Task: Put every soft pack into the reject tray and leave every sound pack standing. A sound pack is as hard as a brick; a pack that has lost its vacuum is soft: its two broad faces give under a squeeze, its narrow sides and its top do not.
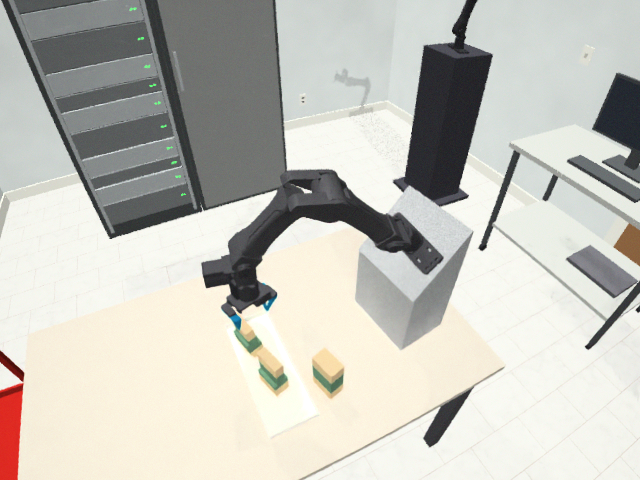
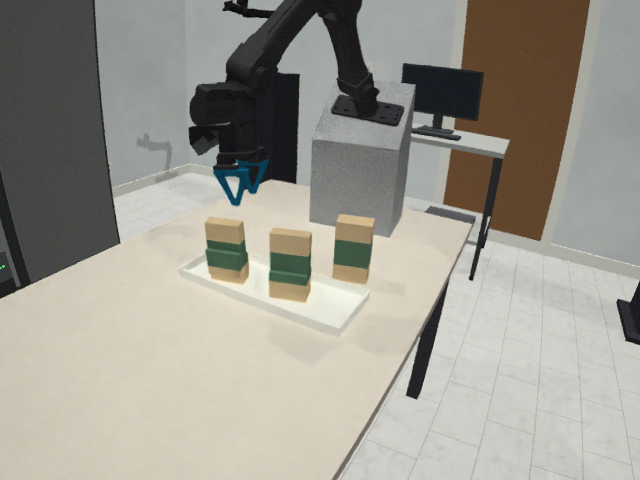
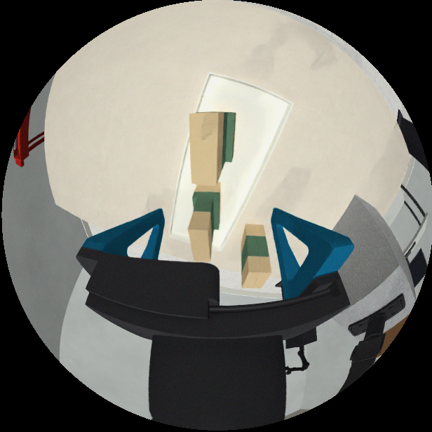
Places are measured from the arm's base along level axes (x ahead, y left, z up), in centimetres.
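Where they show: gripper, between the fingertips: (image 1: 252,319) (image 2: 244,199); arm's base, origin of its link: (image 1: 412,242) (image 2: 367,110).
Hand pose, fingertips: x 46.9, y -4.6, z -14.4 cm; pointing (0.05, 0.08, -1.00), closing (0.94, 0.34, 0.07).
Observation:
Each offset is from my fingertips to the top centre of the thing.
My open gripper (image 1: 252,317) (image 2: 245,197) (image 3: 217,213) hangs above the rack-side end of the white reject tray @(dy +5.7, dx -0.4, dz -16.8 cm) (image 1: 289,408) (image 2: 330,304) (image 3: 255,105), with no pack between its blue fingers. A tan pack with a green band @(dy -3.5, dx +2.4, dz -4.5 cm) (image 1: 248,341) (image 2: 225,253) (image 3: 204,150) stands upright in the tray below the fingers, clear of them. A second banded pack @(dy +11.0, dx -0.4, dz -8.6 cm) (image 1: 272,377) (image 2: 290,263) (image 3: 205,202) stands upright near the tray's middle. Both have a step in the green band. A third pack @(dy +18.0, dx -14.6, dz -4.9 cm) (image 1: 327,373) (image 2: 353,253) (image 3: 255,250), straight-sided, stands on the table outside the tray.
The grey pedestal (image 1: 382,299) (image 2: 356,180) (image 3: 360,230) carrying the arm stands on the table, on the same side of the tray as the third pack. A server rack (image 1: 178,129), a black column (image 1: 442,118) and a desk with a monitor (image 2: 442,90) stand beyond the table.

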